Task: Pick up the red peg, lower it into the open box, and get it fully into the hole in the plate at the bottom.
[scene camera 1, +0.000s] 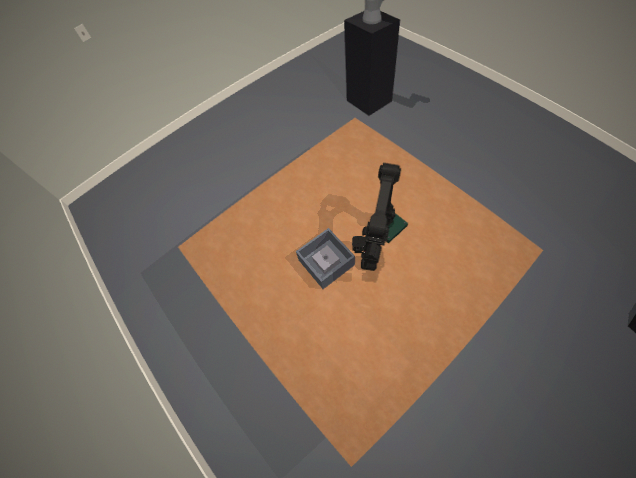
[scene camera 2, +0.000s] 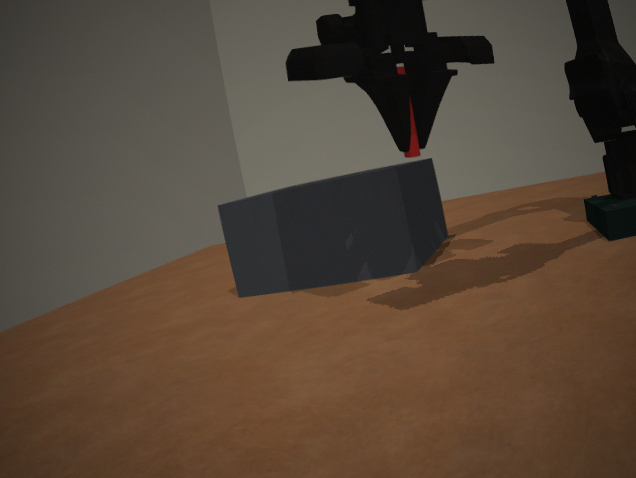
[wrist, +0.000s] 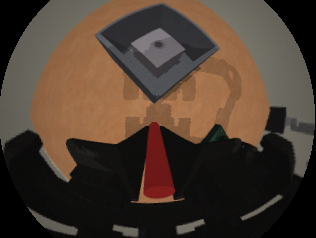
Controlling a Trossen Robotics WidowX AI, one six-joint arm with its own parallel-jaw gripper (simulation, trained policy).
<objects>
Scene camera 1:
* grey box: 347, 259
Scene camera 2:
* my gripper: 412, 150
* grey box: 383, 222
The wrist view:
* my gripper: 154, 129
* red peg: 158, 182
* grey box: 115, 38
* pale plate: 156, 51
</objects>
